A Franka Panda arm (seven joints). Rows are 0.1 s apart.
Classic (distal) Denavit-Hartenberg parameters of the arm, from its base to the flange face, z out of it. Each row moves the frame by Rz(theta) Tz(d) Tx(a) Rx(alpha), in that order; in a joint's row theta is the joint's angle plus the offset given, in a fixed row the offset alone. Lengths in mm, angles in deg.
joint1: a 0, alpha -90, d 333, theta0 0
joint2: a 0, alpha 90, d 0, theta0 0
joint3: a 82.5, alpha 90, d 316, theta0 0
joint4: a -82.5, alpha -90, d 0, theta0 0
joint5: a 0, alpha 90, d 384, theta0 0
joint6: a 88, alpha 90, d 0, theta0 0
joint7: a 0, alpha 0, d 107, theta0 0
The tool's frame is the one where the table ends.
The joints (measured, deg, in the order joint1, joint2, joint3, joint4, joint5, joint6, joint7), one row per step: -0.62, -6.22, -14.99, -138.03, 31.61, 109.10, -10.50; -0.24, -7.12, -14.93, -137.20, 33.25, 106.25, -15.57; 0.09, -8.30, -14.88, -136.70, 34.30, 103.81, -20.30; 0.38, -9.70, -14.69, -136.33, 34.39, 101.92, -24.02; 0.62, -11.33, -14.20, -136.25, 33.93, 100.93, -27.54; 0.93, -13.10, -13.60, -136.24, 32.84, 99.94, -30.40; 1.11, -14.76, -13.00, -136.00, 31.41, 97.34, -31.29
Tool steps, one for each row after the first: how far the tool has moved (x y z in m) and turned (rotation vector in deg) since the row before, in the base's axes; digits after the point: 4 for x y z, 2 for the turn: 0.0010, 0.0081, 0.0122, 3.32, -2.99, 4.56; -0.0010, 0.0070, 0.0122, 2.73, -3.10, 4.43; -0.0018, 0.0061, 0.0126, 1.57, -2.84, 4.10; -0.0024, 0.0064, 0.0121, 0.65, -3.20, 4.10; -0.0037, 0.0070, 0.0121, 0.00, -2.71, 4.15; -0.0065, 0.0073, 0.0119, -0.01, -0.31, 3.48
